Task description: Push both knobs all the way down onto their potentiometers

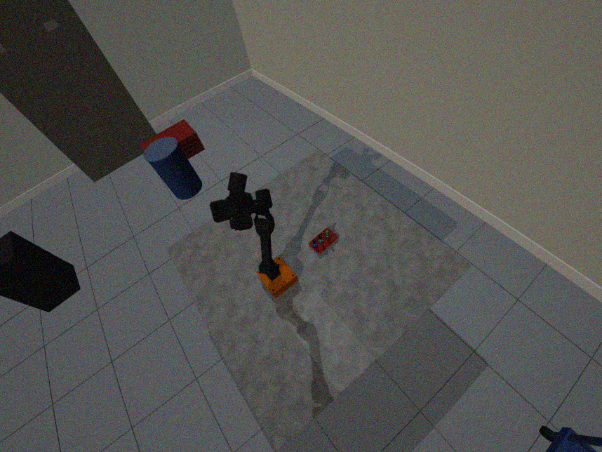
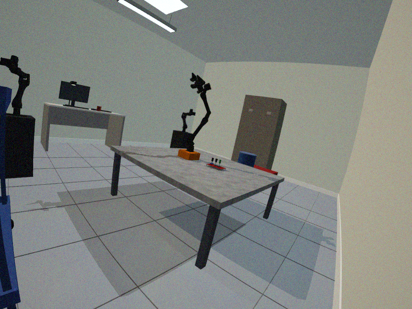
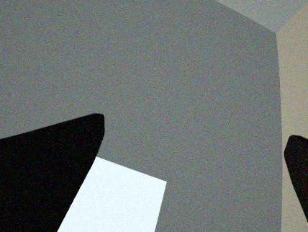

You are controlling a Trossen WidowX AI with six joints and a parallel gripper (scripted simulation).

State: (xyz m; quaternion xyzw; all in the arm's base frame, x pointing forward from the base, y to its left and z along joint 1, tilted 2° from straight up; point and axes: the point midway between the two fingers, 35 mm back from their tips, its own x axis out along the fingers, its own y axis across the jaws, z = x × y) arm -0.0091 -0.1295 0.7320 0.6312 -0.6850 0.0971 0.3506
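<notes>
The black knob lies 750 mm below my gripper tip, 340 mm ahead of it and 160 mm to the left of it. The rest, counted from my gripper tip: green knob (750 mm below, 380 mm ahead, 150 mm to the left).
</notes>
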